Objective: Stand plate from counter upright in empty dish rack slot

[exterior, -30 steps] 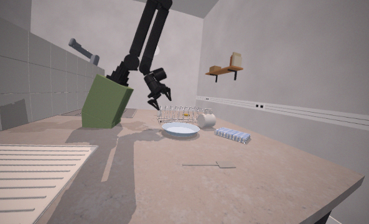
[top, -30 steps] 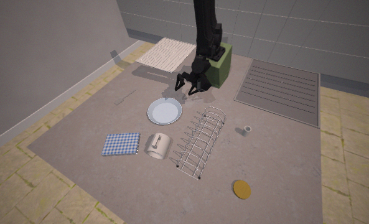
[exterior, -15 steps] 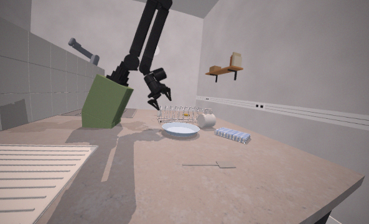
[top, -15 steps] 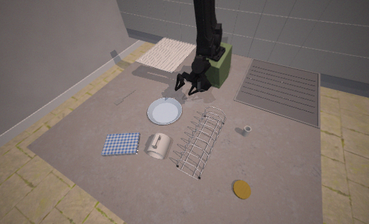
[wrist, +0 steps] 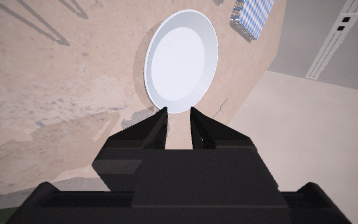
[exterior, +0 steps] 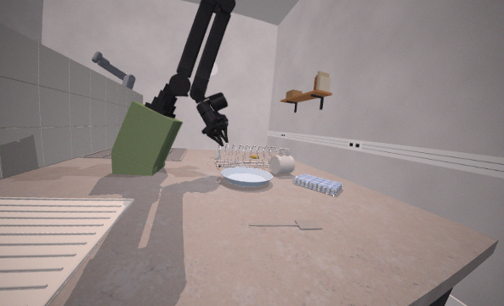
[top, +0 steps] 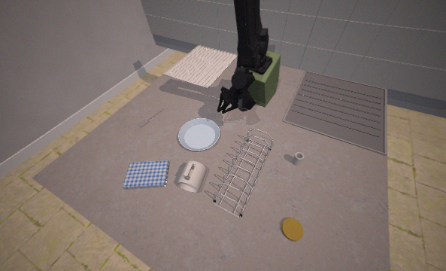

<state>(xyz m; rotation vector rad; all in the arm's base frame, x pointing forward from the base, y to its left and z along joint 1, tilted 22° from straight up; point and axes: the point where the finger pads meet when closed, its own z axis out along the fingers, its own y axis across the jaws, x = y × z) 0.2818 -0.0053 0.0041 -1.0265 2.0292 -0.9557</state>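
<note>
Right now my hand is 12 cm above the pale blue plate, 10 cm short of it and 6 cm to the left of it. The rest, counted from my hand: grey drain mat 52 cm behind, 38 cm to the left, 13 cm below; then disc 47 cm to the left, 20 cm ahead, 13 cm below; then small white cup 37 cm to the left, 12 cm below, 5 cm behind.
</note>
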